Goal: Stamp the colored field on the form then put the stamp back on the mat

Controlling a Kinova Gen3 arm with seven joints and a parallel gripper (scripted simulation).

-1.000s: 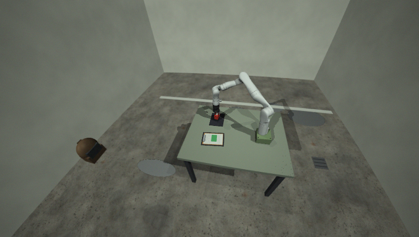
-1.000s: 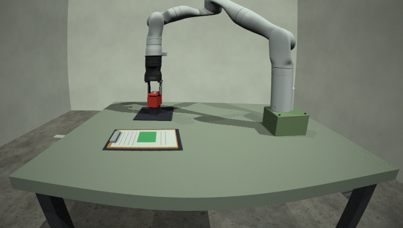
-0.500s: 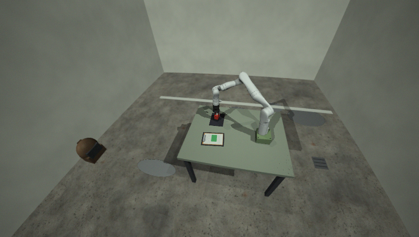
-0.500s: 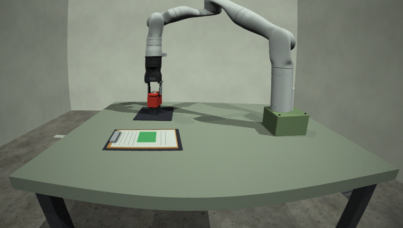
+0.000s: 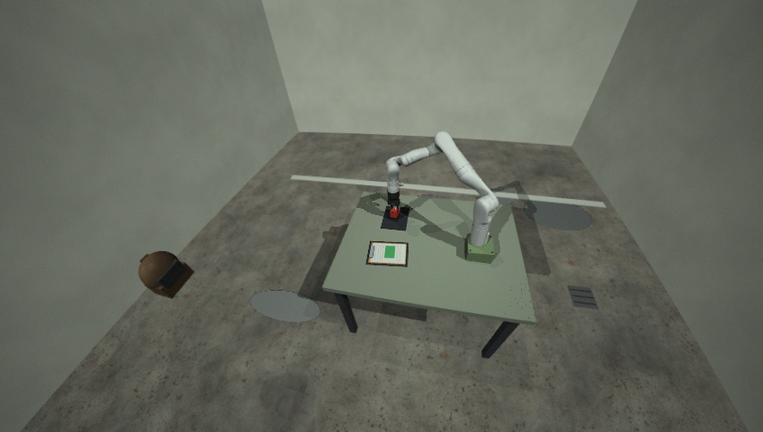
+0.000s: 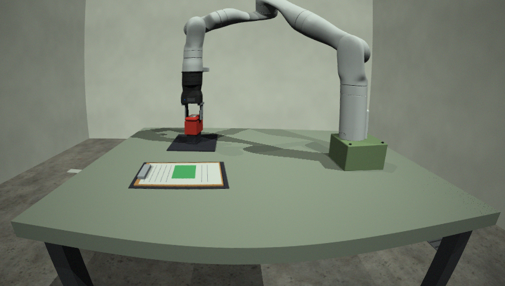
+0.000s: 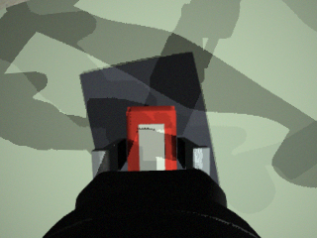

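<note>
Now: hand 6 cm above the red stamp. The rest, counted from my hand: clipboard 31 cm to the left, 10 cm below, 5 cm ahead; then dark mat 10 cm below.
</note>
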